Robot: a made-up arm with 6 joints.
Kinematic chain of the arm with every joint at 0, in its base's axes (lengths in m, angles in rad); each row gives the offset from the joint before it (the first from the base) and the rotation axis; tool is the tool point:
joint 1: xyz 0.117 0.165 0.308 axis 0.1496 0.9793 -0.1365
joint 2: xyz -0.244 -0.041 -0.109 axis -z
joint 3: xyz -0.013 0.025 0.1 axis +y
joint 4: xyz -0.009 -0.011 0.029 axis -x
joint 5: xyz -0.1 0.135 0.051 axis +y
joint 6: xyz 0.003 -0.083 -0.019 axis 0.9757 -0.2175 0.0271
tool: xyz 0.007 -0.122 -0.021
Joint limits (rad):
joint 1: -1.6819..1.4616
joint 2: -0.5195..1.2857
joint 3: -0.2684..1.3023
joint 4: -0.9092..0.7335
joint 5: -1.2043..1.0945
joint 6: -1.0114..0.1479
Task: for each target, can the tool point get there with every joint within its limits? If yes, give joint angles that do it. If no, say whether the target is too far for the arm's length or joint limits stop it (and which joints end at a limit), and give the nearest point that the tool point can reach.
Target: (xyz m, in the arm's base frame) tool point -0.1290 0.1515 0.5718
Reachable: yes | joints 0.5635 0.6564 0.2226 0.1932 0.3345 -0.2995
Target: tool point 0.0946 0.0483 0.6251
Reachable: yes | joints 1.2256 -0.2655 0.4976 0.3058 0.7041 -0.2203
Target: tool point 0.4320 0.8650 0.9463
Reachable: no: too far | nearest point 0.1736 0.2995 0.6456 | short by 0.691 m
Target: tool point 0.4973 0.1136 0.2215
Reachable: no: joint limits stop it (at a limit: joint 1, joint 3, joint 4, joint 6) | nearest point 0.2480 0.1071 0.4664 | short by 0.350 m
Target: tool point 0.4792 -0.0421 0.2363
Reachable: no: joint limits stop it (at a limit: joint 1, joint 2, joint 3, joint 4) | nearest point 0.1992 -0.0358 0.0456 | short by 0.339 m
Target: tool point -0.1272 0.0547 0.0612
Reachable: yes | joints -0.9500 0.4103 0.4084 -0.3887 0.0412 -0.0169
